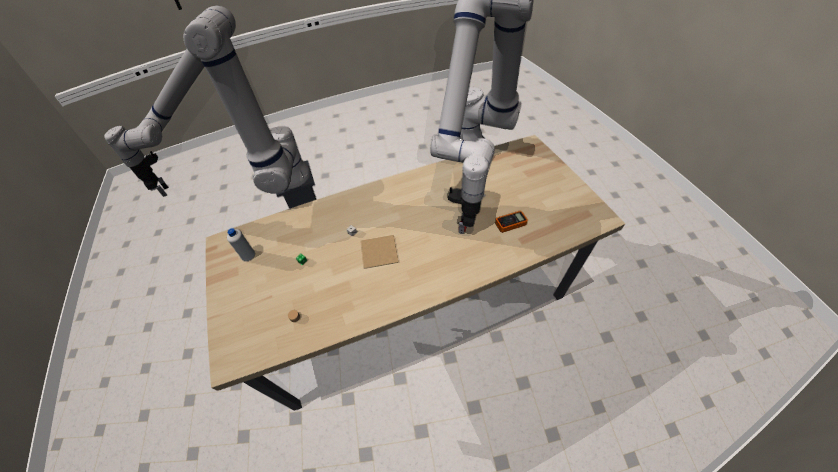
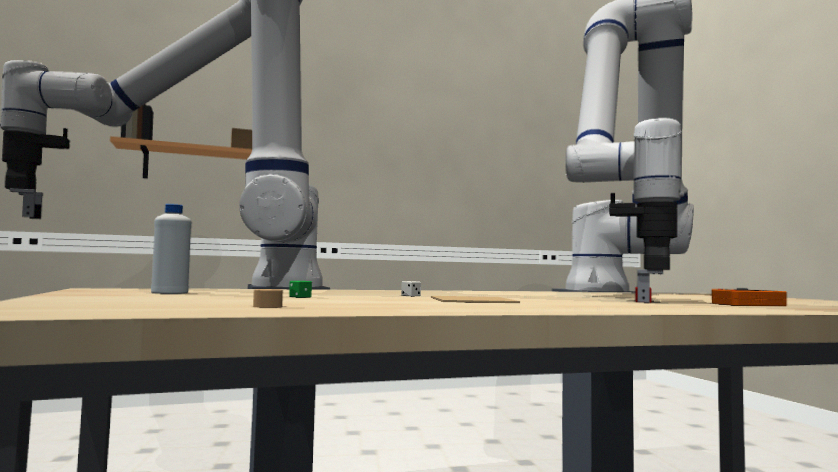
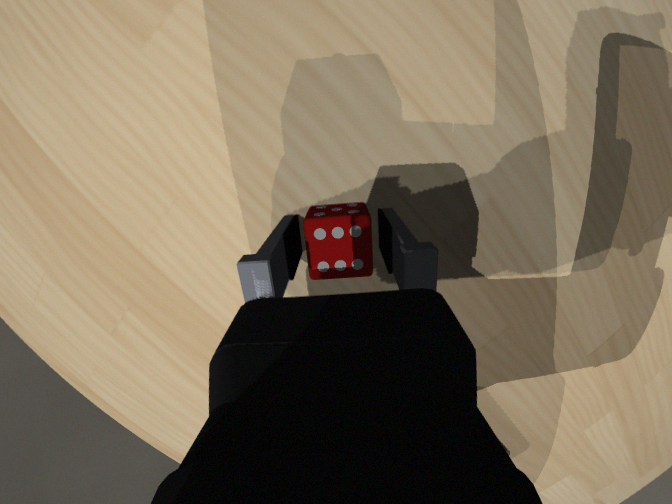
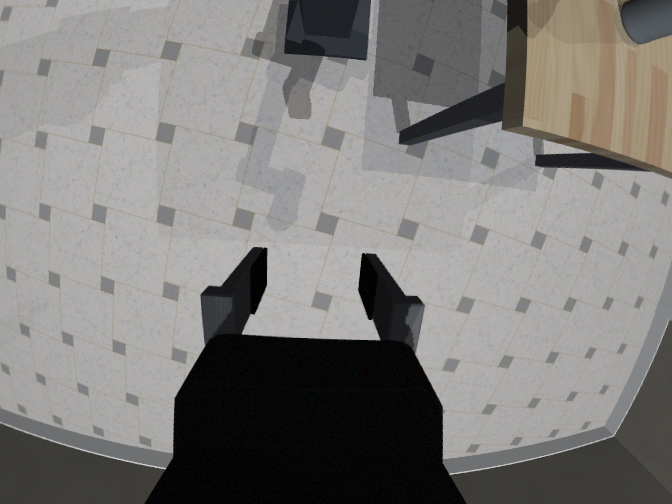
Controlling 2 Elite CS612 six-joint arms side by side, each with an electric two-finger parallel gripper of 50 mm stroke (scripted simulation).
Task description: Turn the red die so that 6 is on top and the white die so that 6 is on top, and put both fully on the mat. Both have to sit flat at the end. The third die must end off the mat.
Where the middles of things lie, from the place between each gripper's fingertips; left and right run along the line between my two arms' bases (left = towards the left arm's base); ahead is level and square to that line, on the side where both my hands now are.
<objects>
Right now the brown mat [image 1: 380,251] is 37 cm to the right of my left hand [image 2: 643,301] and 2 cm below it. The rest, counted from my left hand: orange multimeter [image 2: 741,296]: 21 cm to the left, 4 cm ahead; grey bottle [image 2: 172,235]: 92 cm to the right, 15 cm behind, 6 cm above.
I see the grey bottle 39 cm ahead of my right hand [image 2: 31,217], 37 cm to the left of it and 9 cm below it. From my right hand the other things lie so: brown mat (55 cm ahead, 93 cm to the left, 17 cm below).
</objects>
